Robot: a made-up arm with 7 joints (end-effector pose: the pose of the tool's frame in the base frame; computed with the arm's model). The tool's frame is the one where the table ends. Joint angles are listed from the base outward.
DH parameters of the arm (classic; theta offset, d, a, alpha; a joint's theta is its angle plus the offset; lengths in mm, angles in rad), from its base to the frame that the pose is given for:
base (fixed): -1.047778 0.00 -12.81 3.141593
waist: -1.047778 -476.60 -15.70 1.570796
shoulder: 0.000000 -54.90 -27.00 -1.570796
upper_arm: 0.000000 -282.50 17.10 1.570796
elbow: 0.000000 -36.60 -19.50 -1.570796
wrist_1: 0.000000 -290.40 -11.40 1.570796
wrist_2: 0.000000 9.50 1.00 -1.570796
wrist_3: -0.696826 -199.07 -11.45 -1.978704
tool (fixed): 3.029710 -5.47 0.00 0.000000
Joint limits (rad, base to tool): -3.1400..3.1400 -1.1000..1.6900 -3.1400..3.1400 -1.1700..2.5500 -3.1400..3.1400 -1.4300..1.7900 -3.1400..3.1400
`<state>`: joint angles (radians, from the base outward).
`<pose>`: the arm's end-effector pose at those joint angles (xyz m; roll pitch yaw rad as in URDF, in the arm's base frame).
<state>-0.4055 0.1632 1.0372 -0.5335 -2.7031 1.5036 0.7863</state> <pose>-0.1869 0.1783 0.9509 1.6242 -1.0342 2.4857</pose>
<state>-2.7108 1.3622 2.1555 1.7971 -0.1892 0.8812 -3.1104</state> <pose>0.1474 0.3559 0.7221 -2.5345 1.3523 -1.3138</pose>
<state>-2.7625 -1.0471 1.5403 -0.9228 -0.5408 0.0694 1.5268</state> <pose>0.3550 -0.4928 0.7026 -2.3800 0.0597 -2.7584</pose>
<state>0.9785 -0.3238 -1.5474 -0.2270 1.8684 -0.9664 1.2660</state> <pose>-0.2793 0.2837 1.0734 -2.2675 0.5467 0.8033</pose>
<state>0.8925 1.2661 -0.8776 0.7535 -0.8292 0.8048 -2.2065</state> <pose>0.5382 -0.2474 0.4954 0.4670 0.0731 1.9479</pose>
